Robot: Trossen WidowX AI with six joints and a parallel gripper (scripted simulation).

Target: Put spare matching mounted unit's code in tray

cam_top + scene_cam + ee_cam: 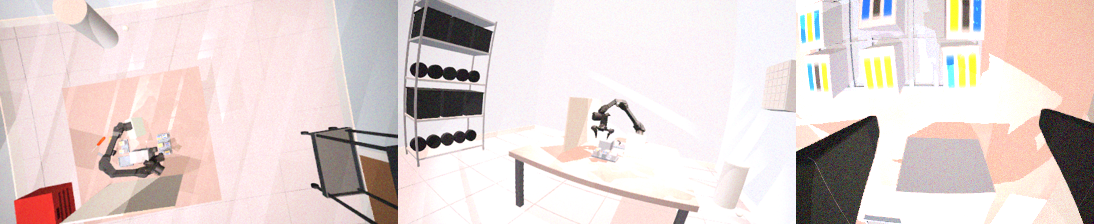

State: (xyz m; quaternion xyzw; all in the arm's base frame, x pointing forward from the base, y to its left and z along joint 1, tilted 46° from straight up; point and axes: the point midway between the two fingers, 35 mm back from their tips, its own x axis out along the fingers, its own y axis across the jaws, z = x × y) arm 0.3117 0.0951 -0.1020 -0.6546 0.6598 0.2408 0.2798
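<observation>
Now: the mounted unit 2 cm behind my gripper tip, 17 cm to the right of it and 8 cm below it. Also, from my gripper tip: beige board (22 cm ahead, 21 cm to the right, 9 cm above).
</observation>
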